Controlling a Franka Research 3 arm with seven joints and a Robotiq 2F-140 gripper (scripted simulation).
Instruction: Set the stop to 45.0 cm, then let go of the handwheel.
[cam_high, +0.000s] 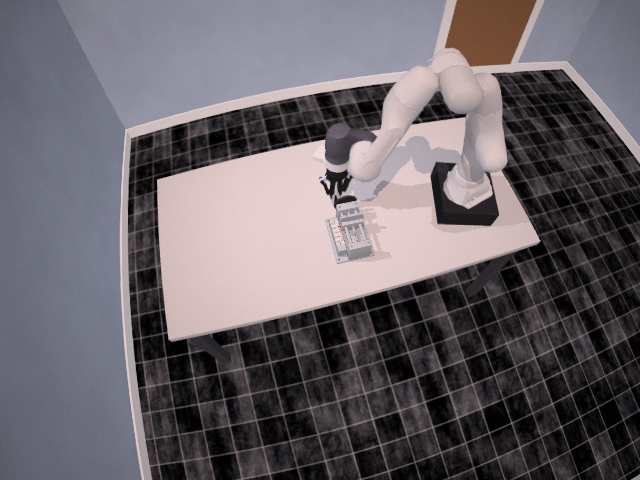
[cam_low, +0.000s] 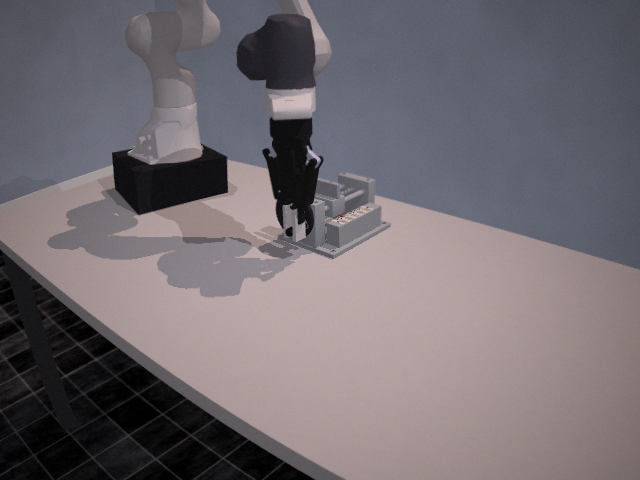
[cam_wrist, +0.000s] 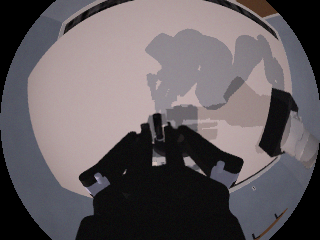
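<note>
My hand is 20 mm to the right of the black handwheel, 10 mm past it and 10 mm above it. From my hand the other things lie so: grey stop fixture (120 mm to the left, 10 mm behind, 10 mm above).
</note>
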